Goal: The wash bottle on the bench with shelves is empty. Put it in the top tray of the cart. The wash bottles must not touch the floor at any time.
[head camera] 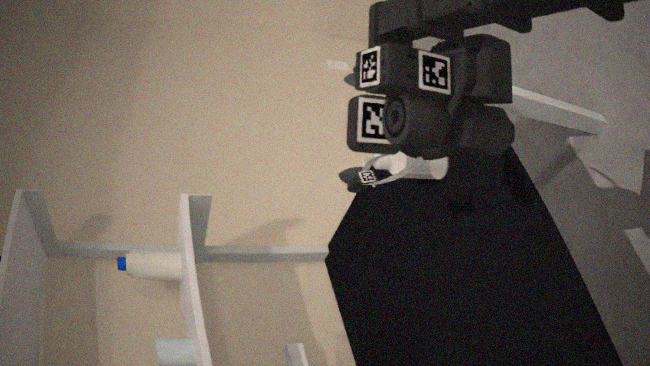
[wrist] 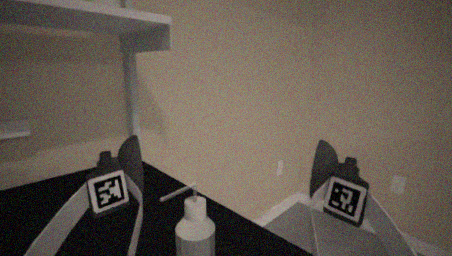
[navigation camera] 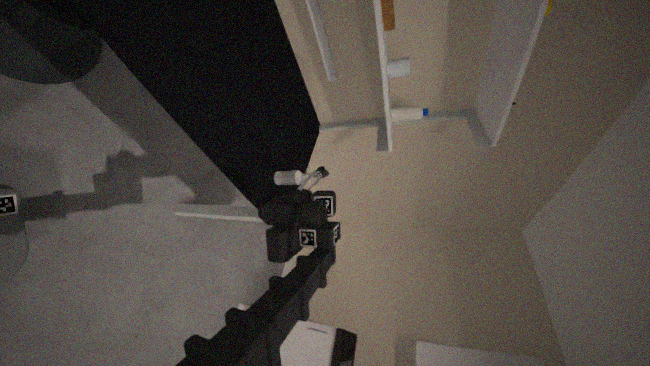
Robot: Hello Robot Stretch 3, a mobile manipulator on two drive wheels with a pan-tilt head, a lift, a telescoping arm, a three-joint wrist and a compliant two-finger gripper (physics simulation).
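The translucent white wash bottle stands upright on the black bench top, near its end. My gripper is open, its two fingers wide apart. In the wrist view the bottle's neck, shoulder and thin side spout show low between the fingers, closer to the left one; its base is cut off. In the head view one finger overlaps the bottle's spout end and the wrist covers the other finger's base. I cannot tell whether a finger touches the bottle. The cart is not recognisable.
Pale shelves rise beside the bench. A white bottle with a blue cap stands on one, near a pale cylinder. A white box-like unit is below the arm in the navigation view.
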